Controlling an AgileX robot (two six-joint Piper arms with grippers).
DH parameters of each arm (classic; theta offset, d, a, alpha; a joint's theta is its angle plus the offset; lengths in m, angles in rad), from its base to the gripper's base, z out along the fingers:
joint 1: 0 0.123 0 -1.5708
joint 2: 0.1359 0 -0.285 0
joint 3: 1.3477 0 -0.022 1.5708
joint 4: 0 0.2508 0 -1.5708
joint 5: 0 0 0.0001 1.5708
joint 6: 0 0.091 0 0
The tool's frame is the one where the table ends.
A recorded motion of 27 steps. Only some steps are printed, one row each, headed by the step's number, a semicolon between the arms.
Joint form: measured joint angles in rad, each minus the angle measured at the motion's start. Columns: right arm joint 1, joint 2, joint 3, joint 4, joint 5, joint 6; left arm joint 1, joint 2, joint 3, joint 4, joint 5, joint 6.
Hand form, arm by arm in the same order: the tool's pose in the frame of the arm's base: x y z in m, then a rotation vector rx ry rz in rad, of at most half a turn. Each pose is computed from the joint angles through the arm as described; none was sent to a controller.
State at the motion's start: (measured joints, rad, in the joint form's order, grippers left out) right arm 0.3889 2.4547 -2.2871 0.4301 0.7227 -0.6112; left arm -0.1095 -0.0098 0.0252 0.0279 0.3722 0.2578
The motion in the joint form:
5: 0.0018 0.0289 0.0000 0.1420 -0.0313 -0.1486; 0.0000 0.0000 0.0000 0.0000 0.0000 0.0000
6: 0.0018 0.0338 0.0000 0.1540 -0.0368 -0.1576; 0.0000 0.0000 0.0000 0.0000 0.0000 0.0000
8: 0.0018 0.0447 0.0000 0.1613 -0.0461 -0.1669; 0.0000 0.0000 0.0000 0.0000 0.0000 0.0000
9: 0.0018 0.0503 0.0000 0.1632 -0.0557 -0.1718; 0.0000 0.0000 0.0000 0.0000 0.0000 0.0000
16: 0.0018 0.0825 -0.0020 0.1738 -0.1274 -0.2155; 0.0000 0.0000 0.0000 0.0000 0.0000 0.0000
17: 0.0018 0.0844 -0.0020 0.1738 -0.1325 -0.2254; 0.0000 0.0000 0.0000 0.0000 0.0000 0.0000
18: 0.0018 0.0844 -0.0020 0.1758 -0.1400 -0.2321; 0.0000 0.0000 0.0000 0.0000 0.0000 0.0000
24: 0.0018 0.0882 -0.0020 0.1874 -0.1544 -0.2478; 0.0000 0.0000 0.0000 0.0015 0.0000 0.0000
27: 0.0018 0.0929 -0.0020 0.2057 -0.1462 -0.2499; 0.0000 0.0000 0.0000 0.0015 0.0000 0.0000
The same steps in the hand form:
5: 0.5086 0.2435 0.2034 -0.9396 2.0717 0.4504; 0.0525 -0.0048 0.1718 0.3591 1.8383 0.1296
6: 0.5092 0.2441 0.2013 -0.9375 2.0683 0.4566; 0.0525 -0.0048 0.1718 0.3591 1.8383 0.1296
8: 0.5105 0.2447 0.1959 -0.9371 2.0683 0.4565; 0.0525 -0.0048 0.1718 0.3591 1.8383 0.1296
9: 0.5116 0.2448 0.1933 -0.9349 2.0653 0.4520; 0.0525 -0.0048 0.1718 0.3591 1.8383 0.1296
16: 0.5187 0.2450 0.1796 -0.9259 2.0288 0.4077; 0.0525 -0.0048 0.1718 0.3591 1.8383 0.1296
17: 0.5192 0.2450 0.1788 -0.9324 2.0223 0.3999; 0.0525 -0.0048 0.1718 0.3591 1.8383 0.1296
18: 0.5197 0.2449 0.1793 -0.9322 2.0144 0.3944; 0.0525 -0.0048 0.1718 0.3591 1.8383 0.1296
24: 0.5208 0.2452 0.1782 -0.9294 2.0022 0.3903; 0.0525 -0.0048 0.1718 0.3600 1.8382 0.1311
27: 0.5203 0.2462 0.1756 -0.9245 2.0116 0.4122; 0.0525 -0.0048 0.1718 0.3600 1.8382 0.1311

